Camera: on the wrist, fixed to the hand. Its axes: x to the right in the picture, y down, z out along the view.
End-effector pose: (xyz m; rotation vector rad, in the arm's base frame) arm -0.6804 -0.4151 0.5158 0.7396 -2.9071 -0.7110
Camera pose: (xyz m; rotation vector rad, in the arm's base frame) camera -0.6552 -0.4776 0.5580 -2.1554 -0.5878 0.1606
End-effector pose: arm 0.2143 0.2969 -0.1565 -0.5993 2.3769 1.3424
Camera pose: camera 0.2255 0.2182 -0.1545 -1.6107 -0.5637 -0.3192
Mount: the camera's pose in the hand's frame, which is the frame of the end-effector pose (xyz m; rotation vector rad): 0.0045 -0.0408 -0.0681 -0.0457 0.6843 3.0394
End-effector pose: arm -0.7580 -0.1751 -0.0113 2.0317 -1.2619 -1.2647
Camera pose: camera -0.6791 -0.1656 -0.0100 -0.7964 -1.5726 0.8477
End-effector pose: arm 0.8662 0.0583 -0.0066 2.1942 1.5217 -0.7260
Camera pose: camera 0.8429 0.1145 0.0446 1.7009 -2.0388 1.0283
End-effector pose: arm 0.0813 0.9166 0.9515 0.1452 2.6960 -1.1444
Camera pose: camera 0.0595 0.9374 1.0251 2.7587 -0.0216 0.3421
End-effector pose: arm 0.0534 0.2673 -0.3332 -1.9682 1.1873 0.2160
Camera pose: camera 0.0718 0.2253 -0.2682 -1.1897 -2.3966 -0.6491
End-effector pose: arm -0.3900 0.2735 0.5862 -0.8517 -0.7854 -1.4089
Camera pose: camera -0.4330 0.2129 0.5578 -0.4766 1.1236 1.1326
